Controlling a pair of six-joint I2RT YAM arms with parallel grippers.
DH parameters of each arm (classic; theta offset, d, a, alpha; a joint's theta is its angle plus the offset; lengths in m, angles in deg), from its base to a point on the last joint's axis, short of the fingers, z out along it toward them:
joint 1: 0 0.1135 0.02 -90
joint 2: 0 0 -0.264 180
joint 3: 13.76 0 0.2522 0
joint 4: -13.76 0 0.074 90
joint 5: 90 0 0 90
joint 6: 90 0.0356 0 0
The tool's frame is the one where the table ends.
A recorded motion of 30 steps. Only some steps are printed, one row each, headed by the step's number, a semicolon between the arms.
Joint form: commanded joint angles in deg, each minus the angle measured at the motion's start. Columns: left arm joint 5, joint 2, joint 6, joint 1, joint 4, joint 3; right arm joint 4, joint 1, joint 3, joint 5, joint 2, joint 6.
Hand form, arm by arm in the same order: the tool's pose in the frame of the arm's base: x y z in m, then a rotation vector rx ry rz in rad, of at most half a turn. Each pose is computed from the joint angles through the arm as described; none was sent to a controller.
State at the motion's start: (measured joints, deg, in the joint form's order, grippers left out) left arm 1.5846 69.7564 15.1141 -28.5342 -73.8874 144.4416; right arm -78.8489 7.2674 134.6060 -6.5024 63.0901 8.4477
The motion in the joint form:
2: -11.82 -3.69 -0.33 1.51 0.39 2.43; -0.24 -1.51 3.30 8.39 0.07 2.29
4: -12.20 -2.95 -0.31 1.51 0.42 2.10; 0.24 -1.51 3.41 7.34 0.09 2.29
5: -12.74 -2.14 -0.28 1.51 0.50 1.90; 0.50 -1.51 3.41 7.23 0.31 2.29
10: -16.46 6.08 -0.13 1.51 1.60 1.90; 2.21 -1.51 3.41 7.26 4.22 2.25
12: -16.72 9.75 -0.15 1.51 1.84 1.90; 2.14 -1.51 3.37 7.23 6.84 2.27
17: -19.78 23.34 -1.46 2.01 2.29 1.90; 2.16 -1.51 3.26 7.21 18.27 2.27
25: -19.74 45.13 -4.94 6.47 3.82 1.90; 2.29 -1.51 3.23 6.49 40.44 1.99
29: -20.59 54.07 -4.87 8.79 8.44 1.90; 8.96 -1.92 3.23 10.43 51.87 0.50
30: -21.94 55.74 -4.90 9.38 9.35 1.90; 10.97 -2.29 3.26 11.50 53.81 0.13
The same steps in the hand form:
2: 0.0037 0.0052 0.6201 0.3764 1.3956 -0.0462; 0.0167 0.0005 0.5929 0.0969 1.6472 0.1925
4: 0.0110 0.0018 0.6198 0.3786 1.4136 -0.0384; 0.0164 0.0011 0.5940 0.0825 1.6386 0.2085
5: 0.0183 -0.0016 0.6197 0.3782 1.4303 -0.0286; 0.0183 0.0014 0.5945 0.0810 1.6381 0.2101
10: 0.0834 -0.0323 0.6170 0.3817 1.5549 0.0447; 0.0513 0.0047 0.5968 0.0823 1.6764 0.2055
12: 0.1121 -0.0467 0.6121 0.4035 1.6091 0.0596; 0.0734 0.0069 0.5946 0.0841 1.7241 0.2016
17: 0.2153 -0.0951 0.5753 0.4381 1.8253 0.1459; 0.1676 0.0165 0.5741 0.0917 1.9250 0.1809
25: 0.3684 -0.1374 0.4647 0.4503 2.1699 0.2410; 0.3298 0.0333 0.4841 0.0943 2.3107 0.1444
29: 0.4266 -0.1408 0.4087 0.4297 2.2476 0.2984; 0.4069 0.0356 0.4232 0.1073 2.3867 0.0358
30: 0.4372 -0.1387 0.3975 0.4106 2.2607 0.3337; 0.4202 0.0335 0.4127 0.1160 2.3827 0.0078

